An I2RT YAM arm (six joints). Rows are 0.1 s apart.
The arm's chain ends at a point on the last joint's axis. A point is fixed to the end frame.
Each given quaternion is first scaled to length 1.
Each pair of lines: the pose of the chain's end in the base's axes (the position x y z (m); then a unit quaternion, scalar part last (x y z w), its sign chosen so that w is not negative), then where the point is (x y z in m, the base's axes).
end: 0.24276, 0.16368, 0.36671, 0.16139, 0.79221, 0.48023, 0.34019
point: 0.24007 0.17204 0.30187
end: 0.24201, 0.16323, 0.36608, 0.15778, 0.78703, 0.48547, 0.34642
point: 0.24050 0.17216 0.30127
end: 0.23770, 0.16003, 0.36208, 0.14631, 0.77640, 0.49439, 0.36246
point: 0.23916 0.16969 0.29738
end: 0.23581, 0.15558, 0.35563, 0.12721, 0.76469, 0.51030, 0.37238
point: 0.24004 0.16658 0.29126
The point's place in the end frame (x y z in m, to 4 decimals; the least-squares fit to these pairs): 0.0317 -0.0522 0.0235
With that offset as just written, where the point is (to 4 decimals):
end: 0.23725, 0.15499, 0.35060, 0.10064, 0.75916, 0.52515, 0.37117
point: 0.2430 0.1668 0.2865
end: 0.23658, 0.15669, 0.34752, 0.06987, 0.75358, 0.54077, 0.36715
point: 0.2437 0.1694 0.2837
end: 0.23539, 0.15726, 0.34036, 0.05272, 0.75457, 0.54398, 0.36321
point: 0.2429 0.1697 0.2766
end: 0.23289, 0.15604, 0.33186, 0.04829, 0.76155, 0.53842, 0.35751
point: 0.2397 0.1673 0.2678
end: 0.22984, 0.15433, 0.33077, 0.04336, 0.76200, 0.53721, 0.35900
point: 0.2371 0.1653 0.2667
